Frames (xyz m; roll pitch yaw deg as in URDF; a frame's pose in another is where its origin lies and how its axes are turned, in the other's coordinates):
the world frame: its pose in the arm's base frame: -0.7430 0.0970 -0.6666 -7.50 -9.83 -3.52
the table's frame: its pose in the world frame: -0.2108 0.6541 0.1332 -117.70 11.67 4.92
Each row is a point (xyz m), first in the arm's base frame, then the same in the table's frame.
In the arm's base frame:
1: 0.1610 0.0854 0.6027
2: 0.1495 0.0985 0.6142
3: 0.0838 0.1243 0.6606
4: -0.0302 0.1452 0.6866
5: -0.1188 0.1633 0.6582
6: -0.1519 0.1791 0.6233
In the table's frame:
1: 1.0279 -0.6540 -1.3191
2: 1.0158 -0.6706 -1.3149
3: 0.9481 -0.7209 -1.3199
4: 0.8330 -0.7500 -1.3158
5: 0.7456 -0.7344 -1.2826
6: 0.7139 -0.7142 -1.2487

